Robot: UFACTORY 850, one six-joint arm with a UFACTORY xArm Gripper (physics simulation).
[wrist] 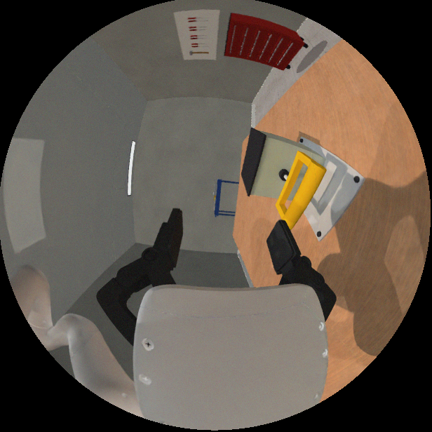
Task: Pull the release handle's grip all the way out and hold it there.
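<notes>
The yellow release handle (307, 195) is right of centre in the wrist view, a rectangular loop with a thick grip bar on its outer side. It stands beside a pale green-grey housing (270, 160) with a black face; a black collar (283, 174) with a short light rod shows between them. A light grey base plate (347, 192) with dark bolts lies under and beyond the handle. My gripper (229, 226) is open and empty. Its right fingertip is close to the lower end of the handle; whether they touch cannot be told. The left finger is well away, to the left of the table edge.
The wooden table (380, 125) fills the right side, with arm shadows on it. A red tool cabinet (262, 41) and a tool poster (202, 37) are at the top. A blue frame (218, 197) stands beyond the table edge. Part of the arm (90, 355) shows at lower left.
</notes>
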